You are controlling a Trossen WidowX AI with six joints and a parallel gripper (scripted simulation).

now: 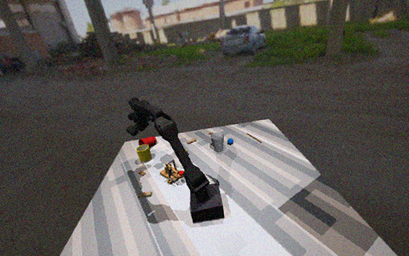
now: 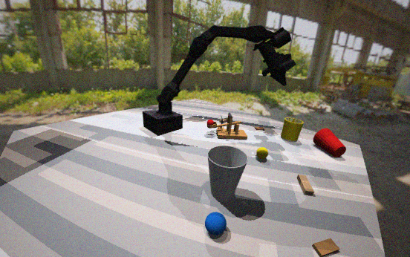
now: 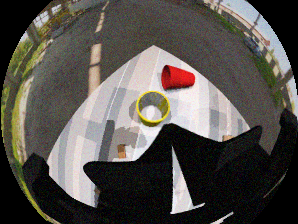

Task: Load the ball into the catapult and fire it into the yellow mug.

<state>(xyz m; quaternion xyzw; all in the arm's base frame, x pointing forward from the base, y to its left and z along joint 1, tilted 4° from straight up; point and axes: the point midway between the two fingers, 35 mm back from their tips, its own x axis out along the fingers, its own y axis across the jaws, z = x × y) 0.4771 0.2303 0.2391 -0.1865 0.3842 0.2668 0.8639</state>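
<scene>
Right now the small red ball is 27 cm behind my gripper tip, 18 cm to the right of it and 20 cm below it. Round my gripper tip: yellow mug: 7 cm ahead, 4 cm to the left, 23 cm below; then catapult: 22 cm behind, 14 cm to the right, 21 cm below; then yellow ball: 24 cm to the right, 24 cm below.
</scene>
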